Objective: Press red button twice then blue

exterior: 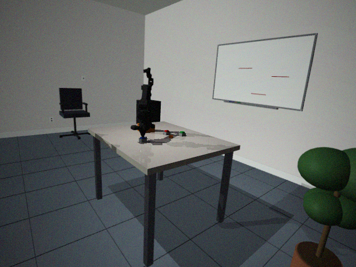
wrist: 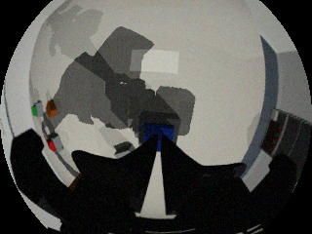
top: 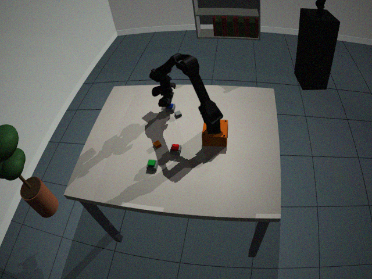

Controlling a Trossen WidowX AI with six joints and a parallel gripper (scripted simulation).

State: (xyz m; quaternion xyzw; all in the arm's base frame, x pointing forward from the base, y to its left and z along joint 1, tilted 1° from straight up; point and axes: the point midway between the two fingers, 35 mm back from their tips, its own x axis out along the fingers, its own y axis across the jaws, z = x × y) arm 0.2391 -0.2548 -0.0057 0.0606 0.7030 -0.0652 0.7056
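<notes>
The blue button lies 10 mm below my gripper tip. From my gripper tip the other things lie so: red button 320 mm to the left, 40 mm behind; then small orange block 270 mm to the left, 60 mm ahead, 20 mm below; then green button 410 mm to the left, 80 mm ahead.
</notes>
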